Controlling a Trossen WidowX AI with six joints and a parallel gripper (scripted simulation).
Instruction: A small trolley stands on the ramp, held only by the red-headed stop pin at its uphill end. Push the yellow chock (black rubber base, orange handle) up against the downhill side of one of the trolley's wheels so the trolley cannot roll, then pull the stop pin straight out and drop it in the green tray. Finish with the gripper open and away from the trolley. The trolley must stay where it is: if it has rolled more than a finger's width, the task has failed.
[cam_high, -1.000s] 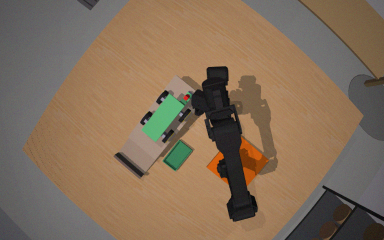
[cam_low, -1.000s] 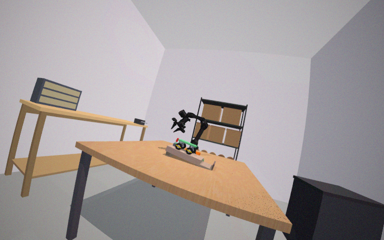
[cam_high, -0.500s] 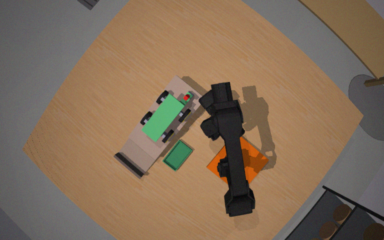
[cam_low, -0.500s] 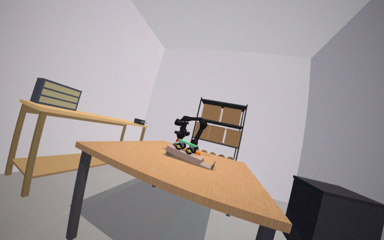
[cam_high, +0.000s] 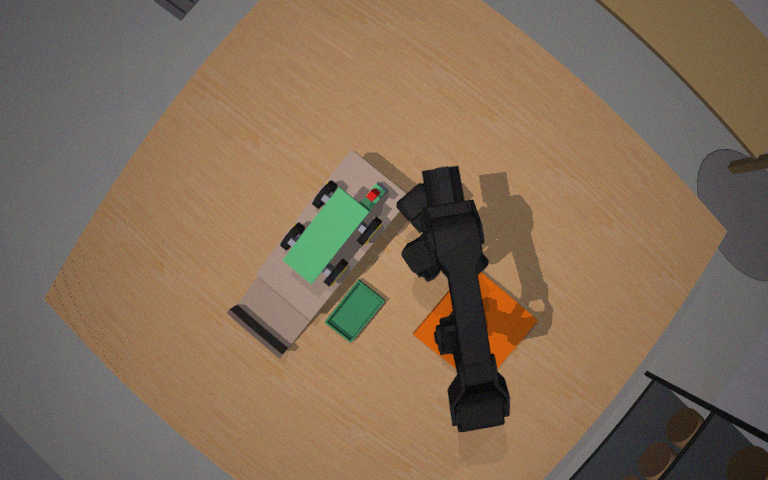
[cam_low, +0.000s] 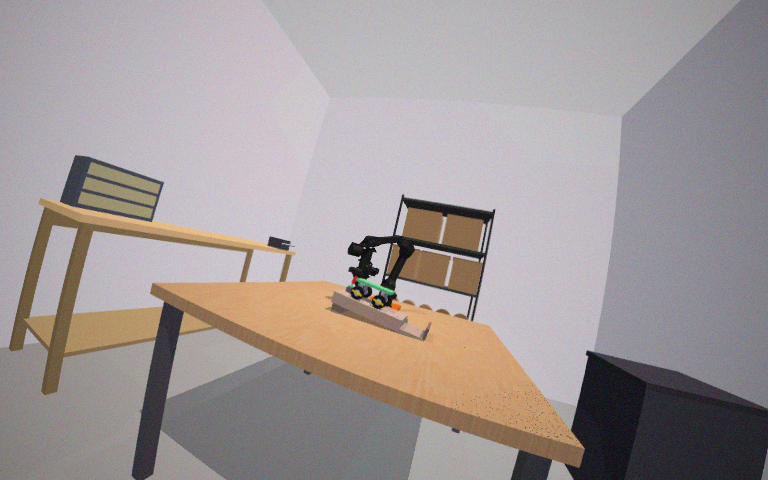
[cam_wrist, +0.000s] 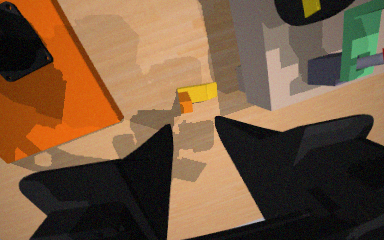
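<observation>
Right now my gripper tip is 9 cm above the yellow chock and 2 cm short of it. Round my gripper tip: beige ramp: 17 cm ahead, 12 cm to the left, 6 cm below; then red-headed stop pin: 14 cm ahead, 3 cm above, 1 cm to the left; then green-topped trolley: 17 cm ahead, 12 cm to the left, 1 cm above.
</observation>
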